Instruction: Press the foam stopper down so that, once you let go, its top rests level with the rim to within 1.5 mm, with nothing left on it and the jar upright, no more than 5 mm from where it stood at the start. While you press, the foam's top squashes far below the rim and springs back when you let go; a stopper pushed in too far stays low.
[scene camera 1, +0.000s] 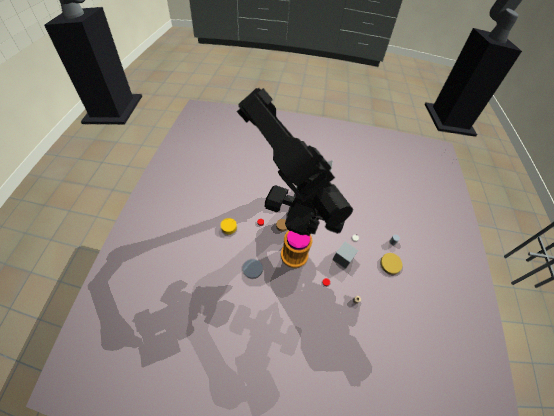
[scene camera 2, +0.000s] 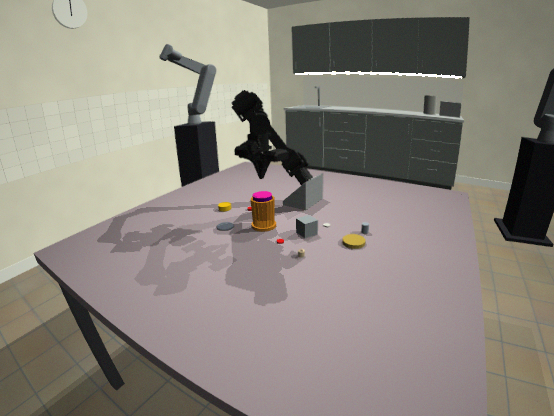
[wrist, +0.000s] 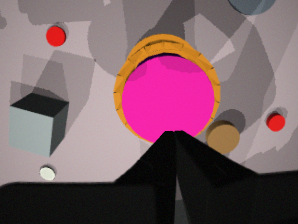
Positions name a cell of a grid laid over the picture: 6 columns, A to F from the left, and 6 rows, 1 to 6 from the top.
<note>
In view: my gripper (scene camera 1: D4), a grey cube (wrist: A4), a brown disc (wrist: E4) and a magenta foam stopper (wrist: D3).
My gripper shows as well in scene camera 2 (scene camera 2: C3) and in the wrist view (wrist: D4).
</note>
